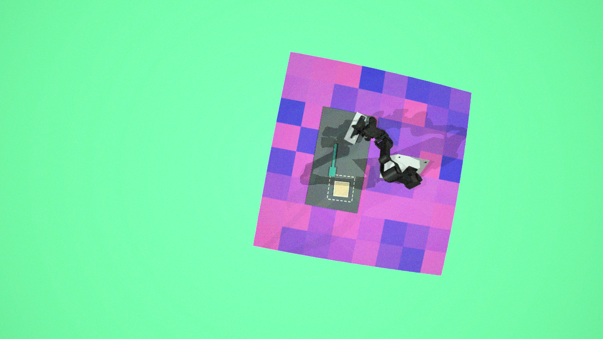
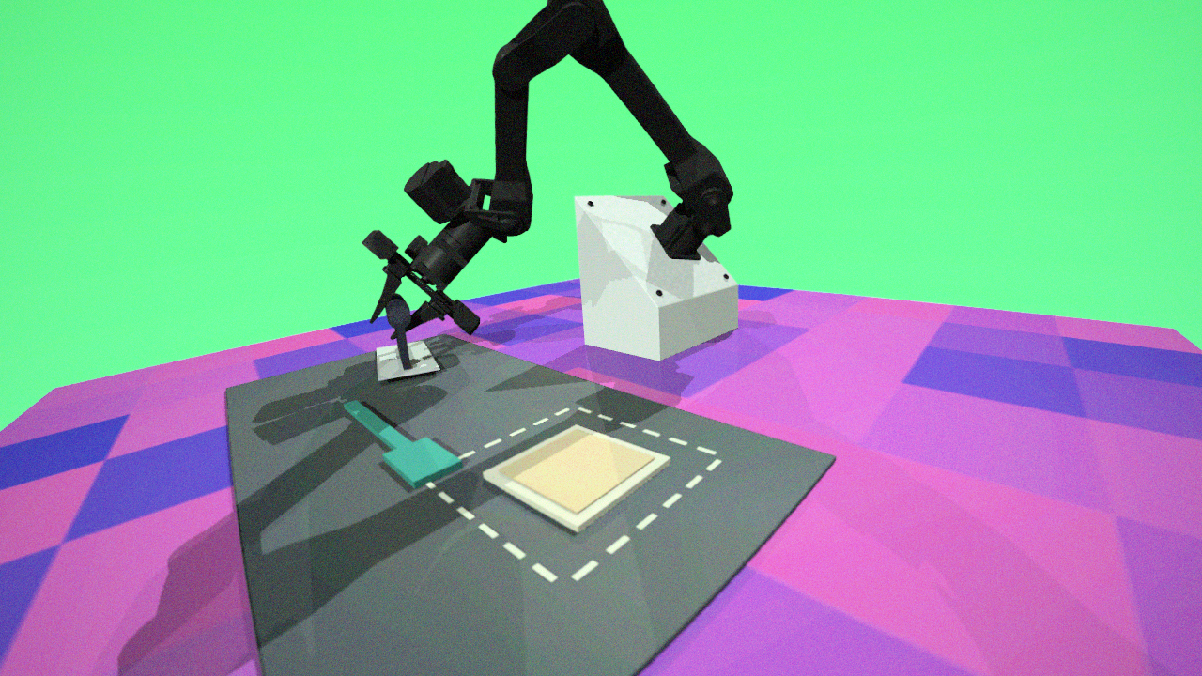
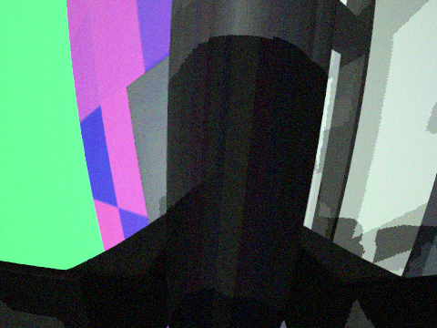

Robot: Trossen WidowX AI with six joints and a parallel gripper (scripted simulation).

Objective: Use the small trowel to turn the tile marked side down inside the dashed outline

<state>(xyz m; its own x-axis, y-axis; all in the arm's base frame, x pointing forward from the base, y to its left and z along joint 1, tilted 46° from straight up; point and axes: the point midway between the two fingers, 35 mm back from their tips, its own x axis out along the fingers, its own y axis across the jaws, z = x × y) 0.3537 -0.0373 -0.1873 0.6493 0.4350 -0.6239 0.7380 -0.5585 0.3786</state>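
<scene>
Right now my gripper tip is 2 cm past the small trowel, 1 cm to the right of it and 1 cm above it. Also, from my gripper tip: cream tile: 5 cm behind, 39 cm to the left, 5 cm below; dark mat: 1 cm ahead, 21 cm to the left, 7 cm below; teal l-shaped strip: 4 cm ahead, 25 cm to the left, 5 cm below.
</scene>
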